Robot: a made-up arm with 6 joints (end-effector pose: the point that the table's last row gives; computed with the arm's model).
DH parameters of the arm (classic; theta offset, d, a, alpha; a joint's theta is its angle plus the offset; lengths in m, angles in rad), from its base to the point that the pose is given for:
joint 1: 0 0.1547 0 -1.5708
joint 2: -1.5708 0 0.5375 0
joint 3: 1.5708 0.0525 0 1.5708
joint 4: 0 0.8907 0 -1.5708
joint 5: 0 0 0 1.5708
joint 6: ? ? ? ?
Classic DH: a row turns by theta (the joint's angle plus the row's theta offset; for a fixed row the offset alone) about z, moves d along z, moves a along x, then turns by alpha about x.
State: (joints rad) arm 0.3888 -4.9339 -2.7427 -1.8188 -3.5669 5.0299
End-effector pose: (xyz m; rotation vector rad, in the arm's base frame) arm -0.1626 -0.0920 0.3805 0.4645 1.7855 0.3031
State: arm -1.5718 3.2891 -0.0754 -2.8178 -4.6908 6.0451
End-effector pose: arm -0.0080 -0.0368 -1.2742 1.1434 -1.2191 0.7539
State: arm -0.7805 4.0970 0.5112 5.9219 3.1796 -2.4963
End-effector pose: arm -0.7678 0.8378 -0.2352 -1.2854 1.5748 -2.1619
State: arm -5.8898 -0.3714 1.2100 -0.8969 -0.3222 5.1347
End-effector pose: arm 0.4942 0.3129 1.3995 -0.7439 -0.0014 -1.4799
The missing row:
joint 6: 0 0.1901 0 0
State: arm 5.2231 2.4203 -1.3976 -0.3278 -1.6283 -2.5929
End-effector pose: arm 0.5939 -0.8275 0.3628 -0.2418 0.8641 2.4203
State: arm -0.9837 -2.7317 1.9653 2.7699 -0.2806 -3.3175
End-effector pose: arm -0.4837 0.7872 0.4690 -0.0177 -0.5628 -1.4565
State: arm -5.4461 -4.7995 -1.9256 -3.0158 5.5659 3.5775
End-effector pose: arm 0.0869 0.1982 1.1891 -0.1327 0.2769 1.3694
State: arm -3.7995 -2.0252 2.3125 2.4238 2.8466 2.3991
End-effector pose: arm 0.2005 -0.2672 0.6103 2.5822 -0.8873 0.5801
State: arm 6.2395 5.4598 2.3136 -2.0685 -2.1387 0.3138
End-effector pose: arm 0.4059 0.1758 0.5073 -2.0990 -0.0295 0.6687
